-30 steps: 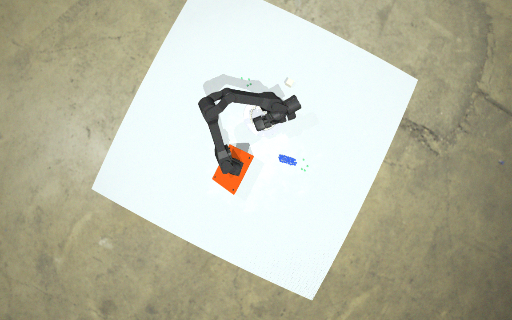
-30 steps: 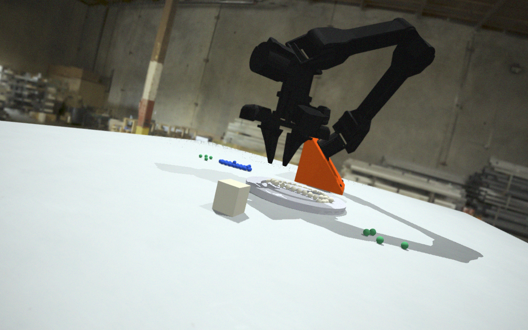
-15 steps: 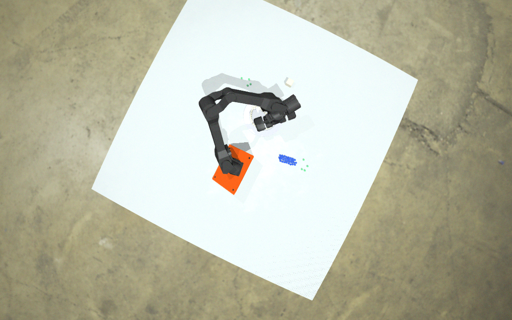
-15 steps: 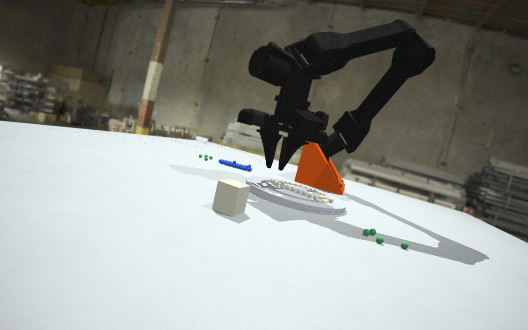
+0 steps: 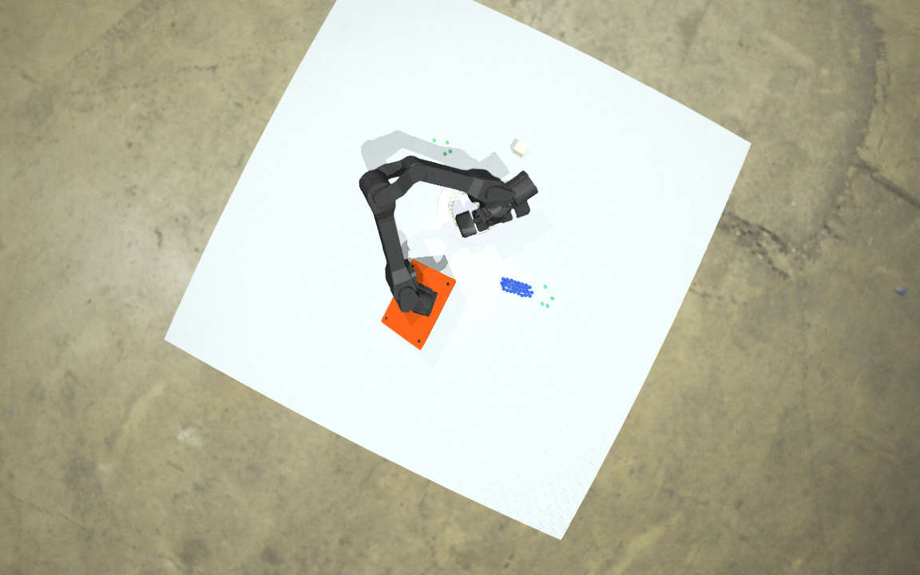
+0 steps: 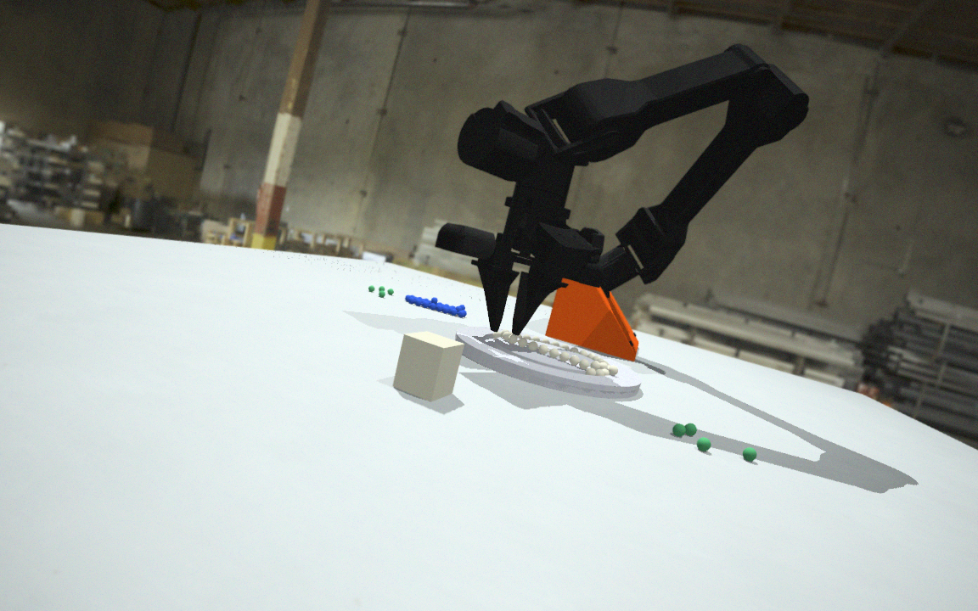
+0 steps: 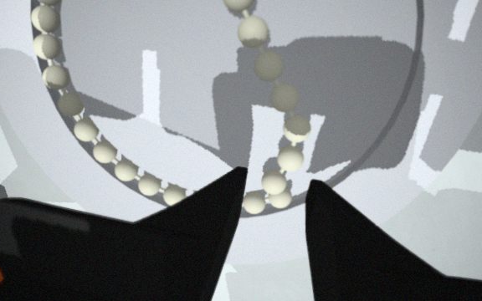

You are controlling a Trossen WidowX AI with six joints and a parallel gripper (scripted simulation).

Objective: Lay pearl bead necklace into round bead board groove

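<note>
The round bead board is 5 cm to the left of my gripper tip, 1 cm below it and 1 cm ahead of it. Also, from my gripper tip: cream cube (22 cm ahead, 1 cm to the right).
</note>
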